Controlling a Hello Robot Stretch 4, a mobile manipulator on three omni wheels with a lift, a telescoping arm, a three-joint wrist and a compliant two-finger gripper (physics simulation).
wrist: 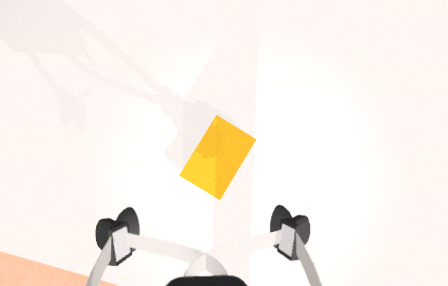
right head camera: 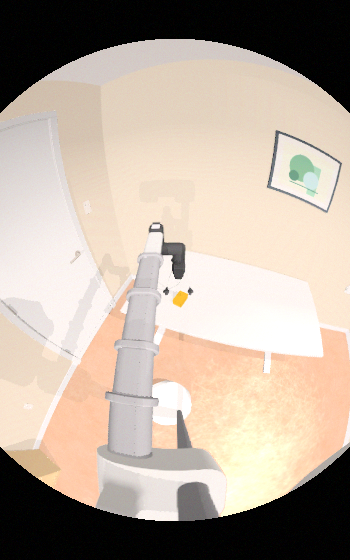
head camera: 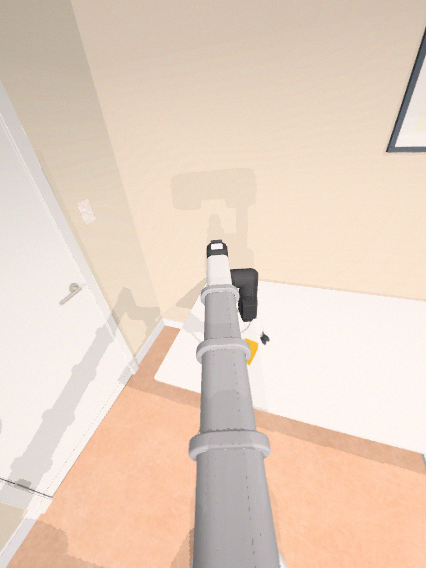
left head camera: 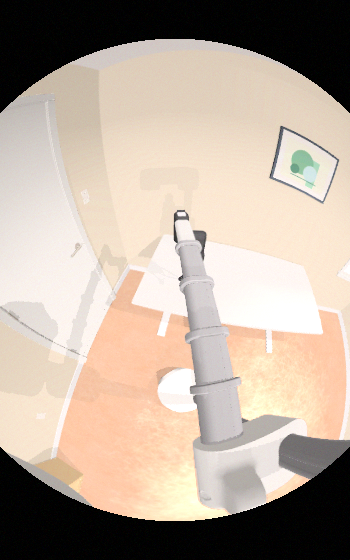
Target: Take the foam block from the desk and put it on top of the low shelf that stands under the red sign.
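Seen in the pictures: gripper, fingertip midpoint: point(wrist: 205, 223) point(right head camera: 177, 293); robot's base, origin of the base link: point(right head camera: 167, 401) point(left head camera: 180, 388).
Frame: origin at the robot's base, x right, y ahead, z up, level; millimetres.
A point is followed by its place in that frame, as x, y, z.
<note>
The orange-yellow foam block point(head camera: 252, 351) @[120, 656, 738] point(right head camera: 180, 299) @[105, 650, 738] point(wrist: 218, 157) @[103, 674, 737] lies on the white desk point(head camera: 340, 350) @[507, 665, 693] point(left head camera: 280, 295) @[811, 526, 693] point(right head camera: 265, 310) @[711, 564, 693] point(wrist: 350, 150) @[300, 684, 693]. In the head view the arm partly covers it. In the wrist view it lies turned at a slant, ahead of the fingertips and between their lines. My gripper point(right head camera: 178, 291) @[87, 617, 840] point(wrist: 205, 223) @[87, 617, 840] is open and empty, pointing down above the desk, with its fingers spread wider than the block. In the left head view the block does not show, and the arm hides most of the gripper. The low shelf and the red sign do not show.
A white door point(head camera: 30, 280) @[-800, 845, 1048] point(left head camera: 35, 215) @[-815, 802, 1304] point(right head camera: 30, 215) @[-825, 774, 1381] stands at the left. A round white object point(left head camera: 178, 390) @[-28, 0, 187] point(right head camera: 171, 403) @[42, -3, 187] is on the floor beneath the arm. A tan box point(left head camera: 60, 472) point(right head camera: 30, 465) is at the lower left. A framed picture point(left head camera: 305, 165) @[952, 1003, 1607] point(right head camera: 305, 171) @[953, 1003, 1607] hangs on the wall behind the desk.
</note>
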